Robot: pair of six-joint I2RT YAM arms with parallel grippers.
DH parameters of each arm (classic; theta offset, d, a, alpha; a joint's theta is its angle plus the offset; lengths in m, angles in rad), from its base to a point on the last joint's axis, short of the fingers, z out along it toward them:
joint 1: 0 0.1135 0.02 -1.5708
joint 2: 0 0 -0.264 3.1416
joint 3: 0.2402 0 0.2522 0
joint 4: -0.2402 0 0.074 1.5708
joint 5: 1.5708 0 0 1.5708
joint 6: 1.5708 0.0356 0 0
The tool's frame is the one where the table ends.
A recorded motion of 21 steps. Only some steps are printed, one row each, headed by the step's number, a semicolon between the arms.
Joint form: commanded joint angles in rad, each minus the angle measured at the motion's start. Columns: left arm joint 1, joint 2, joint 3, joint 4, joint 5, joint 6; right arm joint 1, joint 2, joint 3, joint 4, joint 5, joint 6.
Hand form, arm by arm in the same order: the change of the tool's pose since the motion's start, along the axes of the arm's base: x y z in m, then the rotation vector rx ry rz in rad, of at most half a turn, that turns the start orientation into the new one. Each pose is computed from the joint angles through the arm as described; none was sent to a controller.
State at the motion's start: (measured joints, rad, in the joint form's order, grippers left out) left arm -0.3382 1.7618 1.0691 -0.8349 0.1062 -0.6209; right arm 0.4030 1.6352 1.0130 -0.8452 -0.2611 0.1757
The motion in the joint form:
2: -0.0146 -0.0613 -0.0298 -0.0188 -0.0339 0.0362; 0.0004 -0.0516 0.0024 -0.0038 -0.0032 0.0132
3: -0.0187 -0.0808 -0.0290 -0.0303 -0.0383 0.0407; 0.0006 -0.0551 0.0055 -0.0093 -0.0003 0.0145
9: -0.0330 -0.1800 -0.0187 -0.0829 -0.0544 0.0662; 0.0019 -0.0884 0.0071 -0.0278 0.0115 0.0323
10: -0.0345 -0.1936 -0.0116 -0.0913 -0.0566 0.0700; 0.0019 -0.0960 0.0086 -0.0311 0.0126 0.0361
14: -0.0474 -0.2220 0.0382 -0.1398 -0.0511 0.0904; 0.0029 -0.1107 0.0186 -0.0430 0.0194 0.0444
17: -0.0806 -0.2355 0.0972 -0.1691 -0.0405 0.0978; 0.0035 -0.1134 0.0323 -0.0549 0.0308 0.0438
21: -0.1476 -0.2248 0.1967 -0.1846 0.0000 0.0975; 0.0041 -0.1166 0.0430 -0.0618 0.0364 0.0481
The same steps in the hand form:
2: -0.0117 0.0009 0.0097 0.0281 -0.0271 -0.0489; -0.0033 -0.0012 0.0140 0.0228 -0.0411 -0.0118
3: -0.0140 0.0006 0.0151 0.0295 -0.0373 -0.0571; -0.0035 -0.0013 0.0156 0.0206 -0.0429 -0.0133
9: -0.0251 0.0012 0.0432 0.0269 -0.0991 -0.0943; -0.0076 -0.0031 0.0241 0.0169 -0.0575 -0.0306
10: -0.0260 0.0012 0.0484 0.0252 -0.1119 -0.0990; -0.0082 -0.0034 0.0264 0.0183 -0.0622 -0.0345
14: -0.0272 -0.0024 0.0680 0.0111 -0.1407 -0.1317; -0.0090 -0.0037 0.0324 0.0177 -0.0742 -0.0425
17: -0.0274 -0.0128 0.0868 -0.0149 -0.1792 -0.1721; -0.0082 -0.0036 0.0364 0.0093 -0.0832 -0.0431
21: -0.0256 -0.0367 0.1113 -0.0848 -0.2331 -0.2428; -0.0076 -0.0034 0.0399 0.0074 -0.0906 -0.0476

